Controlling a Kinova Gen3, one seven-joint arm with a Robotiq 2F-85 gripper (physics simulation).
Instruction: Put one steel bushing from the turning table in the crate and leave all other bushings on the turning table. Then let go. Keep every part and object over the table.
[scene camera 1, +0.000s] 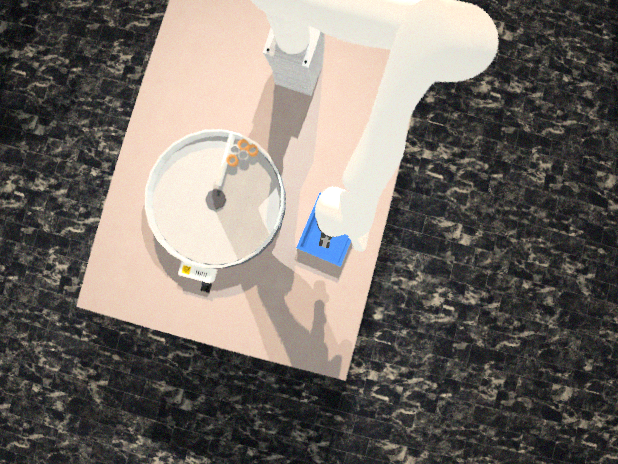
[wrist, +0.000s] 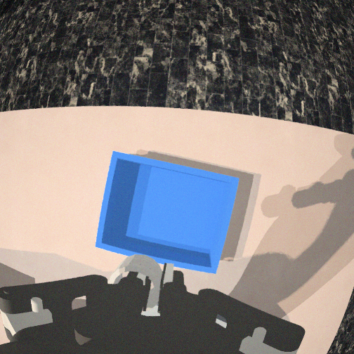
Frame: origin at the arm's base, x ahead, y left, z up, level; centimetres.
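Where they show: arm's base at its link origin: (scene camera 1: 293, 36).
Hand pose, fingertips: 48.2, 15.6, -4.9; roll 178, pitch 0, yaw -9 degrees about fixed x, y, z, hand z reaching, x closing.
Things, the pixels of their top centre, and the offset from my fingertips, as dx, dy, dz. "*": a spot on its surface instead.
- blue crate at its top centre: (scene camera 1: 330, 229) -0.3, +1.8, -16.9
- round turning table at its top centre: (scene camera 1: 215, 198) -4.8, -34.5, -15.8
- white label box at a spot on its surface: (scene camera 1: 198, 272) * +18.3, -36.4, -16.0
My gripper (scene camera 1: 325, 242) (wrist: 157, 273) is shut on a steel bushing (wrist: 136, 262), a pale grey ring whose curved wall shows at the fingertips in the wrist view. The blue crate (scene camera 1: 321, 254) (wrist: 227, 222) shows no bushing on its visible floor. In the scene view the gripper is over the crate, partly hidden by the arm; in the wrist view the fingertips appear at the crate's near edge. The round turning table (scene camera 1: 185, 222) carries two steel bushings (scene camera 1: 243, 155) (scene camera 1: 235, 149) and three orange bushings (scene camera 1: 243, 144) (scene camera 1: 252, 150) (scene camera 1: 232, 160), beside its divider.
The white divider (scene camera 1: 226, 160) runs from the turning table's rim to its dark hub (scene camera 1: 216, 199). A white label box (scene camera 1: 198, 272) sits at the rim's lower side. A grey block (scene camera 1: 295, 75) stands at the arm's base. The table's right edge is near the crate.
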